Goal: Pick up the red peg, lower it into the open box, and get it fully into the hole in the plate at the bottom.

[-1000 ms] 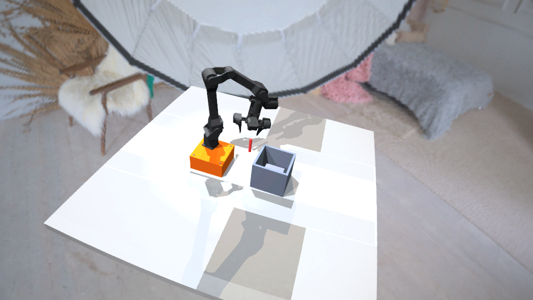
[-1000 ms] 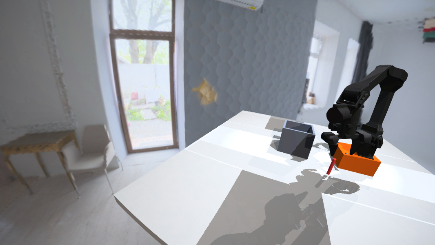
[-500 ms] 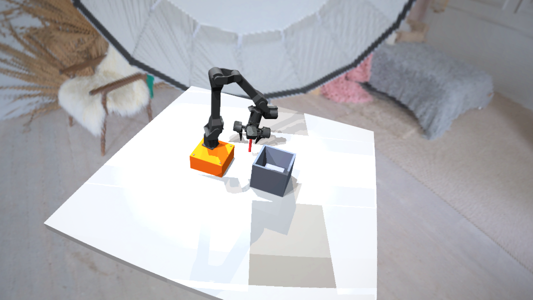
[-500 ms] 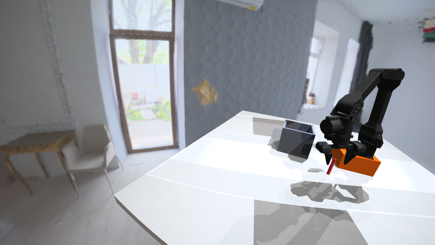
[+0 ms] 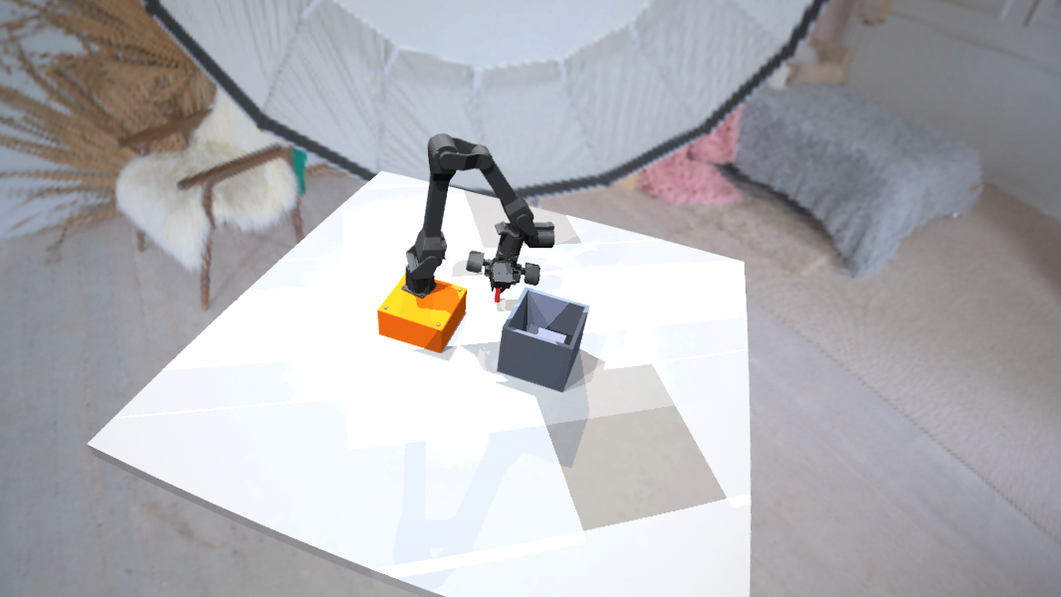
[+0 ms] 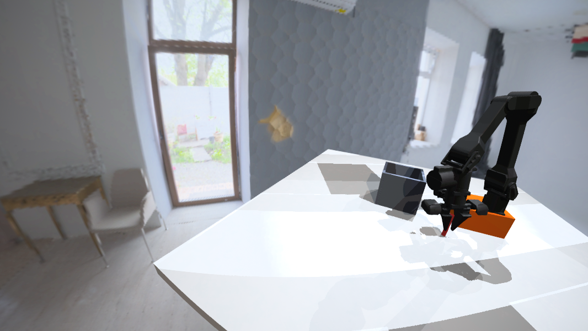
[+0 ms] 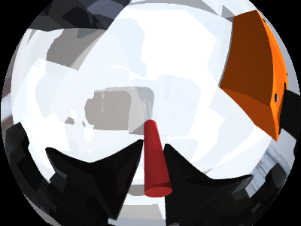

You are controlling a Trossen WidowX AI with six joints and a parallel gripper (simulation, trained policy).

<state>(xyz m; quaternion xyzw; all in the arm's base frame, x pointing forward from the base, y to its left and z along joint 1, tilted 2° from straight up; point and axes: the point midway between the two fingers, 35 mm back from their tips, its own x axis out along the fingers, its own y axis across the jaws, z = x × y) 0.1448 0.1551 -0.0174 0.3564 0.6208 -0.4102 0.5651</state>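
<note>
Now: gripper tip 20 cm short of the grey plate, 14 cm to the left of it and 2 cm below it. Round my gripper tip: red peg: 1 cm ahead, 1 cm above.
</note>
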